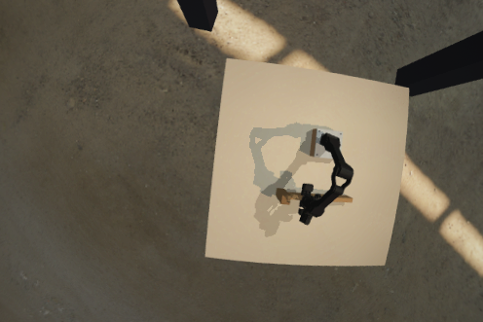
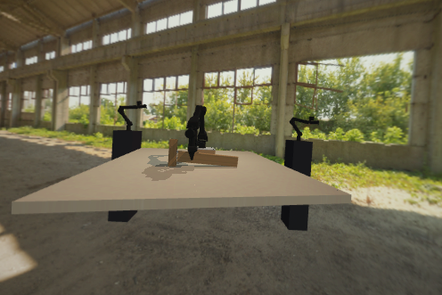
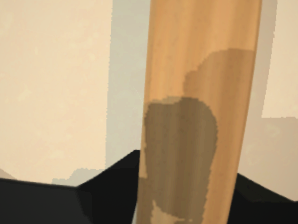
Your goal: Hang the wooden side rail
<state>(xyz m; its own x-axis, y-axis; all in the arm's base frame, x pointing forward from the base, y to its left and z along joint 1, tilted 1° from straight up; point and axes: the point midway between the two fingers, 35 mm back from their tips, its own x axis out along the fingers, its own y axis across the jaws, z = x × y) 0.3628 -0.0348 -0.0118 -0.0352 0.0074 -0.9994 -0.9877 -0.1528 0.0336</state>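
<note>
My gripper tip is now 2 cm short of the headboard post, 13 cm to the left of it and 4 cm below it.
</note>
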